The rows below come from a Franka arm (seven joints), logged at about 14 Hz.
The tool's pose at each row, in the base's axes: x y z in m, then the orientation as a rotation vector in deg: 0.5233, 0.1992, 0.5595, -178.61, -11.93, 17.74; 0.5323, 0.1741, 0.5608, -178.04, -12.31, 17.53; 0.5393, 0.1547, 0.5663, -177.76, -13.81, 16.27; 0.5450, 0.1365, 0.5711, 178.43, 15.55, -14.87; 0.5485, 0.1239, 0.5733, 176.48, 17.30, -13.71; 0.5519, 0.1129, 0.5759, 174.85, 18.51, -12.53; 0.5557, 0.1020, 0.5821, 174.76, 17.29, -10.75; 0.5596, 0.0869, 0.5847, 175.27, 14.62, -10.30; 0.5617, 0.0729, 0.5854, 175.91, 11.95, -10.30; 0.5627, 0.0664, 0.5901, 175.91, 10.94, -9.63; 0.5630, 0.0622, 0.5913, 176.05, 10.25, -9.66; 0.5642, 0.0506, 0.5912, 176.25, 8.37, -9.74; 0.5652, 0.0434, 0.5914, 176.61, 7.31, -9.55; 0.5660, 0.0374, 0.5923, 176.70, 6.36, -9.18; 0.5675, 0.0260, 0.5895, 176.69, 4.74, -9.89; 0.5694, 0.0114, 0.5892, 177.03, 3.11, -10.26
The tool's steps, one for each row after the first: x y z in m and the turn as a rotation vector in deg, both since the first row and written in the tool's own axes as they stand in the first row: 0.0052, 0.0260, -0.0028, 0.52, 0.13, -0.32; 0.0083, 0.0461, -0.0093, 0.66, 0.94, -1.32; 0.0105, 0.0648, -0.0149, -0.74, 1.78, -2.26; 0.0119, 0.0777, -0.0176, -2.76, 2.29, -3.31; 0.0132, 0.0891, -0.0207, -4.46, 2.86, -4.03; 0.0142, 0.1003, -0.0274, -4.79, 3.99, -3.23; 0.0155, 0.1157, -0.0306, -4.40, 4.33, -1.50; 0.0156, 0.1298, -0.0315, -3.80, 4.39, 0.21; 0.0148, 0.1364, -0.0363, -3.86, 4.82, 0.87; 0.0143, 0.1405, -0.0374, -3.72, 4.81, 1.31; 0.0139, 0.1522, -0.0375, -3.49, 4.78, 2.52; 0.0139, 0.1595, -0.0378, -3.13, 4.94, 3.18; 0.0137, 0.1655, -0.0387, -3.05, 5.18, 3.80; 0.0142, 0.1770, -0.0362, -2.94, 4.72, 4.84; 0.0142, 0.1918, -0.0361, -2.50, 4.52, 5.86
